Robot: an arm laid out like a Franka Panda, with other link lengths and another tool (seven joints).
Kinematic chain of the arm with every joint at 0, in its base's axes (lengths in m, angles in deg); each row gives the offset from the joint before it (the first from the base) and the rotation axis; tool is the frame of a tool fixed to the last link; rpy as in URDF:
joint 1: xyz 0 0 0.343 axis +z
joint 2: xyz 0 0 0 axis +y
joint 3: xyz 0 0 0.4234 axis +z
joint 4: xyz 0.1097 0 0 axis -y
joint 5: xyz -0.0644 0 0.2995 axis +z
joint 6: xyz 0 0 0 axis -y
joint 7: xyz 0.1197 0 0 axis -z
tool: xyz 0.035 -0.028 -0.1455 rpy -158.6 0 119.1
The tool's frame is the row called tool.
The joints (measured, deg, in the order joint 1, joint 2, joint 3, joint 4, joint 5, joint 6, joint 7), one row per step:
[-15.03 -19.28 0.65 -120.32 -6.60 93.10 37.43]
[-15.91 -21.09 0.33 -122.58 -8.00 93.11 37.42]
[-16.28 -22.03 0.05 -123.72 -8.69 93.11 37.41]
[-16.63 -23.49 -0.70 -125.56 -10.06 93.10 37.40]
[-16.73 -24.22 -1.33 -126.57 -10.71 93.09 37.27]
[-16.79 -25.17 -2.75 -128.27 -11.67 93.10 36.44]
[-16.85 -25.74 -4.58 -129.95 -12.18 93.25 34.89]
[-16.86 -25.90 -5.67 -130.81 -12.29 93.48 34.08]
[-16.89 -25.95 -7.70 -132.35 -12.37 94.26 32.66]
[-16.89 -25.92 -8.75 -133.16 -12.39 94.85 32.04]
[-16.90 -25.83 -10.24 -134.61 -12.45 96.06 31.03]
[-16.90 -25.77 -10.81 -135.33 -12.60 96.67 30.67]
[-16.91 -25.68 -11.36 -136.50 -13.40 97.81 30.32]
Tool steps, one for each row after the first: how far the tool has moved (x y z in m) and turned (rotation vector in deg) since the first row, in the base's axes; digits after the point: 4 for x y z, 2 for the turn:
[-0.0183 -0.0069 -0.0032 -1.12 0.76 -0.90]
[-0.0278 -0.0105 -0.0049 -1.61 1.11 -1.39]
[-0.0433 -0.0172 -0.0081 -2.50 1.78 -2.13]
[-0.0519 -0.0216 -0.0107 -2.74 2.20 -2.53]
[-0.0653 -0.0304 -0.0173 -2.63 3.12 -2.82]
[-0.0775 -0.0409 -0.0269 -1.65 4.14 -2.78]
[-0.0832 -0.0467 -0.0327 -0.91 4.57 -2.86]
[-0.0920 -0.0573 -0.0441 0.55 5.12 -3.06]
[-0.0960 -0.0626 -0.0501 1.27 5.27 -3.23]
[-0.1014 -0.0697 -0.0605 2.30 5.44 -3.28]
[-0.1036 -0.0724 -0.0654 2.61 5.59 -3.25]
[-0.1059 -0.0758 -0.0721 2.35 5.93 -2.91]

